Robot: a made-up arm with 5 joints.
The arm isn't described. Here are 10 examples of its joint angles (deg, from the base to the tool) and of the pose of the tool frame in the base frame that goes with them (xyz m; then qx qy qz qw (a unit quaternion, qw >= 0)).
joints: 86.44 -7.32 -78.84 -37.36 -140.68
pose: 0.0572 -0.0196 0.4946 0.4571 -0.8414 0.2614 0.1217
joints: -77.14 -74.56 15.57 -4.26 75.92
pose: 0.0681 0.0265 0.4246 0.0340 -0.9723 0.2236 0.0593
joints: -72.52 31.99 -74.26 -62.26 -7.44
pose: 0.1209 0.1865 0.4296 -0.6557 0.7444 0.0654 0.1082
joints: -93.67 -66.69 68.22 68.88 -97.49
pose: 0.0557 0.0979 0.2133 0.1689 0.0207 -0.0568 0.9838
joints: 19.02 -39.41 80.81 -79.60 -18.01
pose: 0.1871 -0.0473 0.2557 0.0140 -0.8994 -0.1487 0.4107
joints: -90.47 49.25 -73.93 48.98 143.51
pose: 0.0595 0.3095 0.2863 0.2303 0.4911 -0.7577 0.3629
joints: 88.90 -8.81 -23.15 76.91 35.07
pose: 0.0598 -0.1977 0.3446 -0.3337 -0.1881 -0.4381 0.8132
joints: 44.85 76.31 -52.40 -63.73 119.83
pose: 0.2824 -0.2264 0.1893 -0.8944 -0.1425 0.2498 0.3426
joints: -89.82 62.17 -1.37 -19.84 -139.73
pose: 0.0628 0.2599 0.0754 0.3725 0.1830 -0.4038 0.8153
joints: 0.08 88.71 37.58 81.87 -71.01
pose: 0.0786 -0.0030 0.0944 -0.5146 0.6864 -0.3088 0.4107
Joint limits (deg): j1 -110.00..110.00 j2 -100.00..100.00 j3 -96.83..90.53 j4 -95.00..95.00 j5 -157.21..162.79
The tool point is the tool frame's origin. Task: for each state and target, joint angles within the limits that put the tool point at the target. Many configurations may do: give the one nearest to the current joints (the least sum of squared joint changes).
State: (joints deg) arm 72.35 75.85 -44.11 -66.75 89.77
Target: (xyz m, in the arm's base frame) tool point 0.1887 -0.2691 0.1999
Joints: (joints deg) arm 63.69 71.95 -43.06 -86.92 89.77
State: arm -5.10 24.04 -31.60 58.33 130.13
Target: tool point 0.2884 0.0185 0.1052
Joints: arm -5.36 52.10 -11.35 61.29 130.13
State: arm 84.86 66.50 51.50 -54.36 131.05
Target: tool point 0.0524 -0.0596 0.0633
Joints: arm 93.45 68.16 69.36 -52.98 131.05
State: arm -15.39 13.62 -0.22 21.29 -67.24
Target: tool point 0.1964 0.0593 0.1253
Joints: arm -24.49 17.39 43.67 41.73 -67.24
